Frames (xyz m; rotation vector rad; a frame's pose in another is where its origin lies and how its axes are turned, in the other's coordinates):
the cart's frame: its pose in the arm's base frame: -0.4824 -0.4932 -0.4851 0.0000 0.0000 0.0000
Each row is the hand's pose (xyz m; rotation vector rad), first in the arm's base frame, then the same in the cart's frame.
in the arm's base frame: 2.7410 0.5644 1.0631 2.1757 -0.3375 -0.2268
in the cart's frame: 3.2234 1.0576 1.5482 2.1757 -0.3375 -0.2268
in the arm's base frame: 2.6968 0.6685 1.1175 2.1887 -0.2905 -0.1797
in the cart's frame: 3.1792 1.1617 1.6026 2.1887 -0.2905 -0.1797
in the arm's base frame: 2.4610 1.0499 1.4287 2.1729 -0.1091 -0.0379
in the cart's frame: 2.9434 1.5431 1.9138 2.1729 -0.1091 -0.0379
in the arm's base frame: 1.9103 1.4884 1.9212 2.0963 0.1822 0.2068
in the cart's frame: 2.3927 1.9816 2.4063 2.0963 0.1822 0.2068
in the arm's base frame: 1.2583 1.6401 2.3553 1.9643 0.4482 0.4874
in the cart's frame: 1.7407 2.1333 2.8404 1.9643 0.4482 0.4874
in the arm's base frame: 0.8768 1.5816 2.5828 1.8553 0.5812 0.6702
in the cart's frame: 1.3592 2.0748 3.0679 1.8553 0.5812 0.6702
